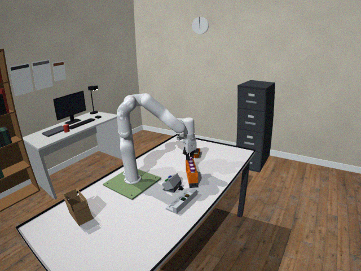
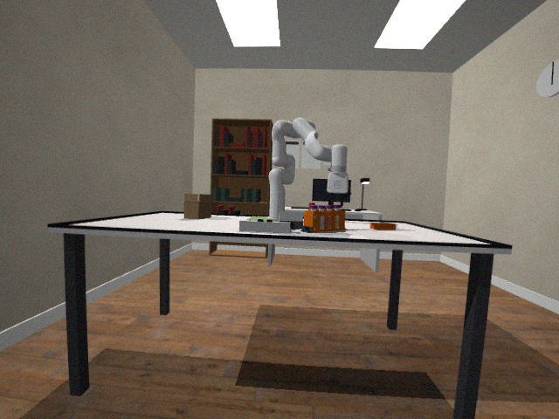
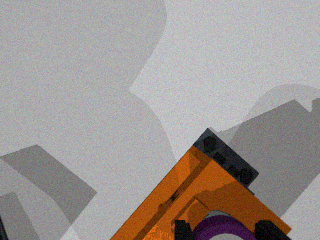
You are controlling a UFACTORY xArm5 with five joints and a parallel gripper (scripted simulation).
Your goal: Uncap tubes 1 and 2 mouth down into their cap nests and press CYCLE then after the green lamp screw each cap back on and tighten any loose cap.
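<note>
Now: hand 1 cm above the purple cap marked 1. The rest, counted from my hand: purple cap marked 2 (4 cm to the right, 3 cm ahead, 2 cm below); cap 4 (13 cm to the right, 9 cm ahead, 2 cm below); blue cycle key (21 cm to the right, 6 cm below, 4 cm behind).
</note>
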